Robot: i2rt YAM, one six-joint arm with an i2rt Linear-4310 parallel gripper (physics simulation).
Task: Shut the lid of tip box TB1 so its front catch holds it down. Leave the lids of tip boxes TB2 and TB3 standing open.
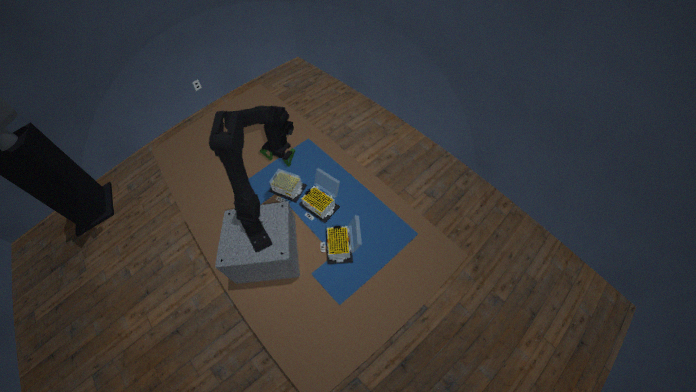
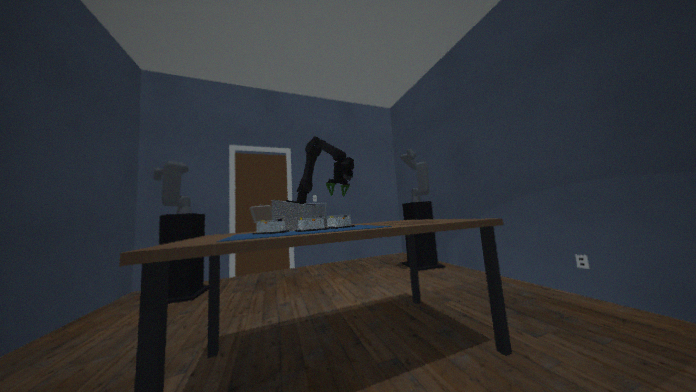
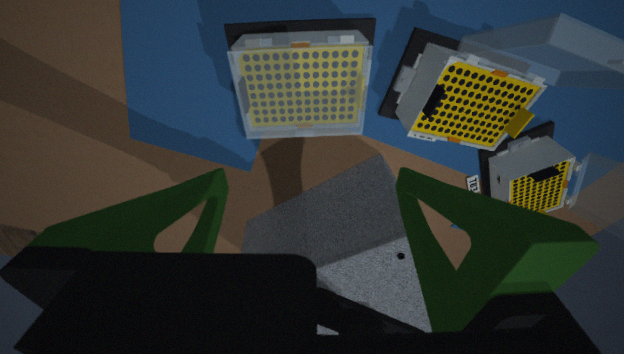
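Seen in the pictures: gripper, fingertip midpoint: [image 1: 280, 162] [image 2: 337, 196] [image 3: 312, 177]; arm's base at its link origin: [image 1: 255, 230] [image 2: 301, 203] [image 3: 361, 320].
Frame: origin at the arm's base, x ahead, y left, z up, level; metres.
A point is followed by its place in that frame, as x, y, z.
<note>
The tip box taken as TB1 [image 1: 286, 184] @[0.215, 0.193, -0.097] [image 2: 339, 220] @[0.276, 0.218, -0.130] [image 3: 305, 87] @[0.230, 0.229, -0.096] has its clear lid down over the yellow rack; its front catch cannot be made out. The middle tip box [image 1: 318, 201] @[0.294, 0.044, -0.116] [image 2: 310, 223] [image 3: 475, 105] @[0.301, 0.057, -0.117] has its clear lid [image 1: 327, 182] @[0.366, 0.079, -0.072] standing open. The third tip box [image 1: 338, 242] @[0.262, -0.167, -0.117] [image 2: 270, 226] [image 3: 540, 180] @[0.284, -0.105, -0.099], beside a small label [image 3: 472, 184] @[0.207, -0.123, -0.172] that seems to read TB3, also has its lid [image 1: 356, 233] @[0.321, -0.210, -0.029] standing open. My gripper [image 1: 280, 161] @[0.226, 0.224, 0.019] [image 2: 338, 194] @[0.226, 0.224, 0.019] [image 3: 312, 177] @[0.226, 0.224, 0.019] is open and empty, above and apart from the closed box.
The boxes stand on dark bases on a blue mat [image 1: 385, 227] @[0.477, -0.200, -0.174] [image 3: 170, 65] @[0.150, 0.362, -0.174]. The speckled grey block [image 1: 257, 235] @[0.001, -0.033, 0.017] [image 2: 280, 212] @[0.087, -0.128, -0.057] [image 3: 370, 285] @[0.077, 0.044, -0.016] under the arm stands close to the boxes. The raised lid of the middle box stands near the closed box.
</note>
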